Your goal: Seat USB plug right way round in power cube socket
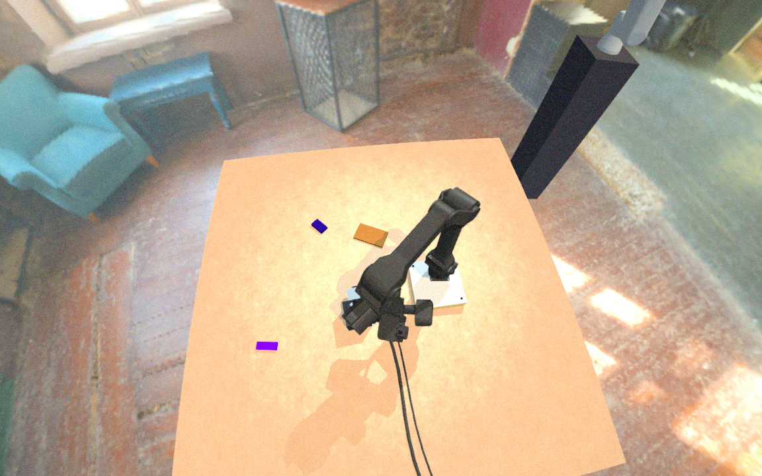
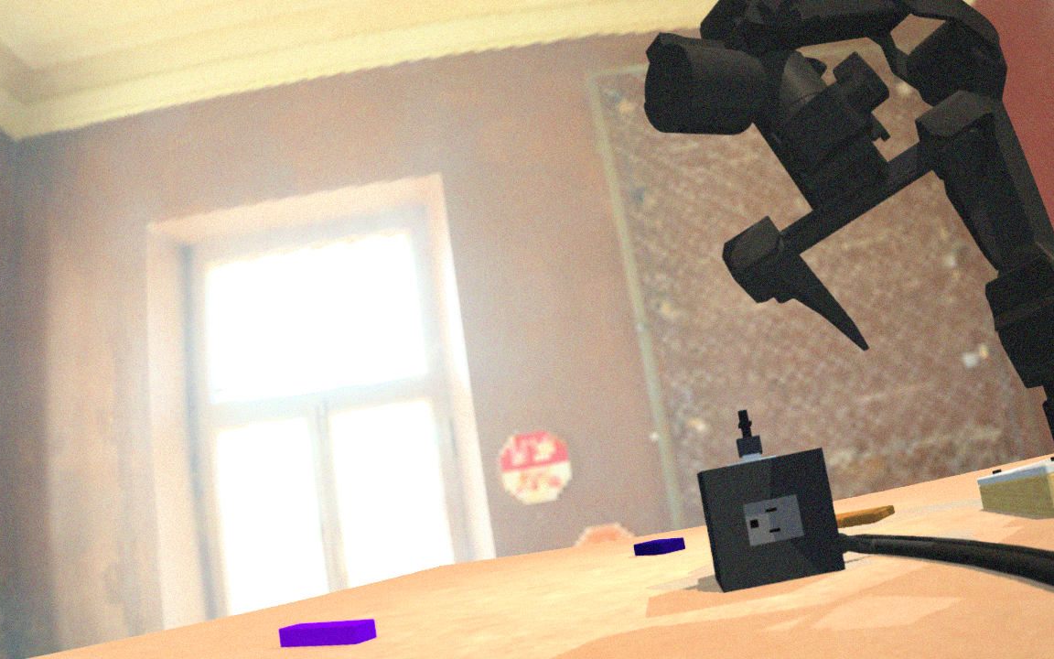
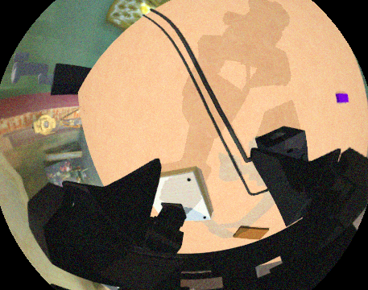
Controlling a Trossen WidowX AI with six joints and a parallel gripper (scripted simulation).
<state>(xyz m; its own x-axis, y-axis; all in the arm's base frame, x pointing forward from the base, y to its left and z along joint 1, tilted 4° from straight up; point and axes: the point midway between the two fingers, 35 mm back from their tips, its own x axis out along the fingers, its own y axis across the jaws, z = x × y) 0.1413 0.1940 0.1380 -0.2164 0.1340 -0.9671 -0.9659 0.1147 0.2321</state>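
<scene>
The USB plug is 130 mm ahead of my gripper tip, 70 mm to the right of it and 50 mm below it. The rest, counted from my gripper tip: orange-brown slab: 90 mm ahead, 350 mm to the right, 140 mm below; dark blue block: 290 mm ahead, 380 mm to the right, 130 mm below.
</scene>
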